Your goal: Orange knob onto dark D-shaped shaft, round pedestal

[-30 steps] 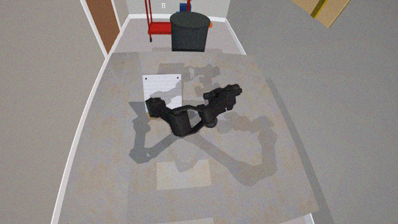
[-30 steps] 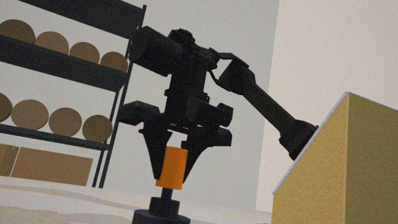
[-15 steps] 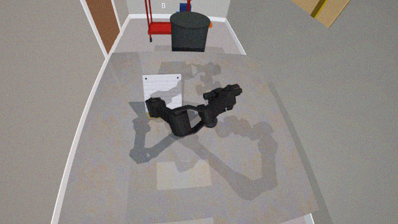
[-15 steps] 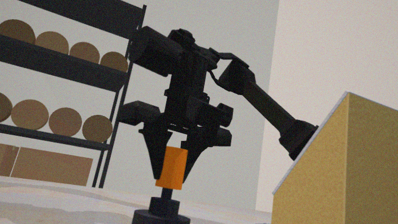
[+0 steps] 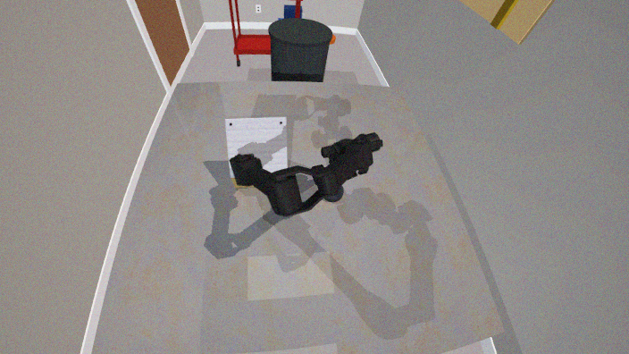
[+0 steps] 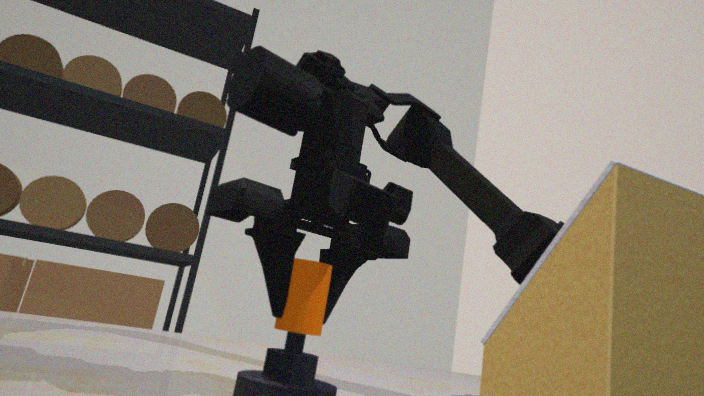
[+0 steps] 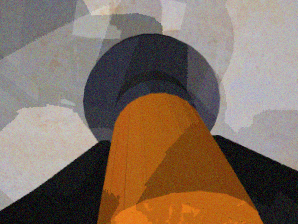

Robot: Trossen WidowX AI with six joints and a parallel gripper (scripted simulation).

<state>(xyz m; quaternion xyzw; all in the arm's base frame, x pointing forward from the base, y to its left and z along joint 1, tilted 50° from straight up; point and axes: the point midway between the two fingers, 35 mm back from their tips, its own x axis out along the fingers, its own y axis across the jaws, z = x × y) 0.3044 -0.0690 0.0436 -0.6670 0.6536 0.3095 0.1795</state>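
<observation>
The orange knob lies 20 mm above my gripper tip. Also, from my gripper tip: dark round pedestal (40 mm below).
</observation>
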